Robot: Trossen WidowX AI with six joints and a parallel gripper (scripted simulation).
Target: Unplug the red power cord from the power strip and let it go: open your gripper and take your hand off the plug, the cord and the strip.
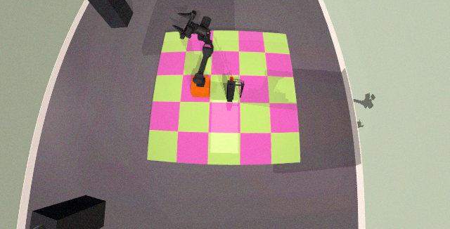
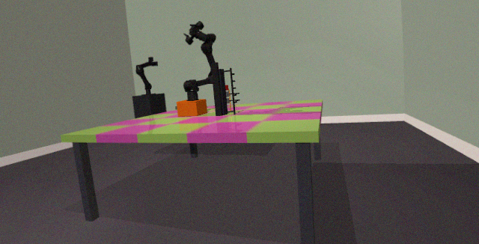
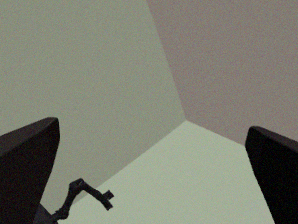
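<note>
My gripper tip is 460 mm above the red plug, 370 mm short of it and 190 mm to the left of it. Also, from my gripper tip: thin black rack 500 mm below, 450 mm ahead, 250 mm to the right.
</note>
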